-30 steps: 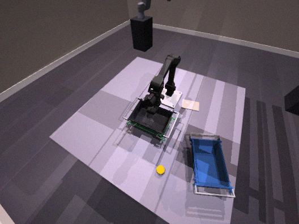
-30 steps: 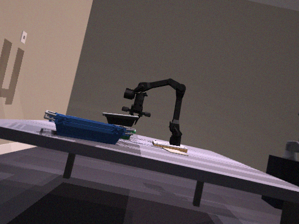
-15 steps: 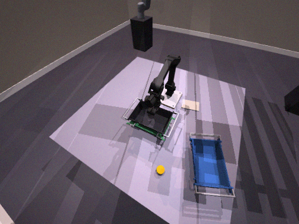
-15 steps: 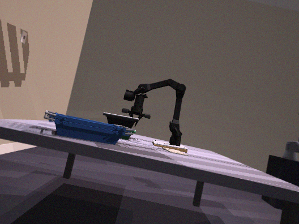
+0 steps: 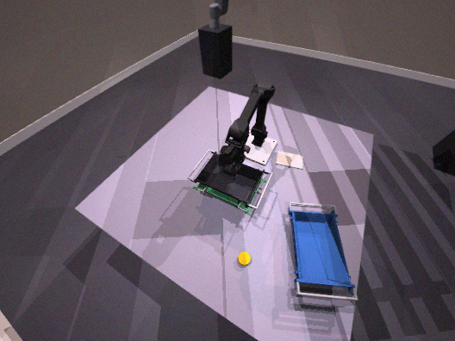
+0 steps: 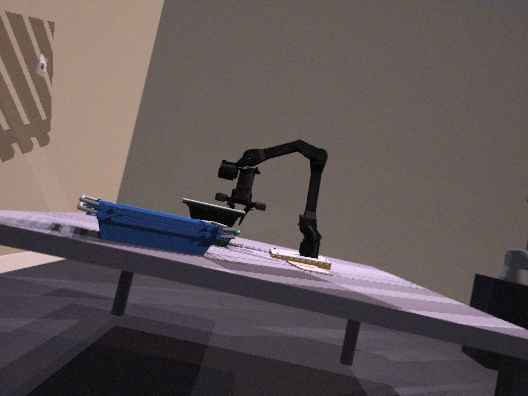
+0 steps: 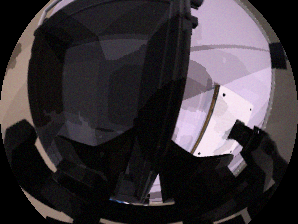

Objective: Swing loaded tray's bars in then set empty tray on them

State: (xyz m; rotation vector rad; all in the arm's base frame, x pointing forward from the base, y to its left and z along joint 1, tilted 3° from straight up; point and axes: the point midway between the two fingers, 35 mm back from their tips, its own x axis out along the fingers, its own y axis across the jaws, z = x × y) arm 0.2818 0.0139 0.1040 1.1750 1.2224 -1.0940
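The black tray is 8 cm ahead of my gripper tip, 3 cm above it and 1 cm to the left of it. Also, from my gripper tip: yellow disc (34 cm ahead, 24 cm to the left, 7 cm below); card (27 cm behind, 20 cm to the left, 8 cm below).
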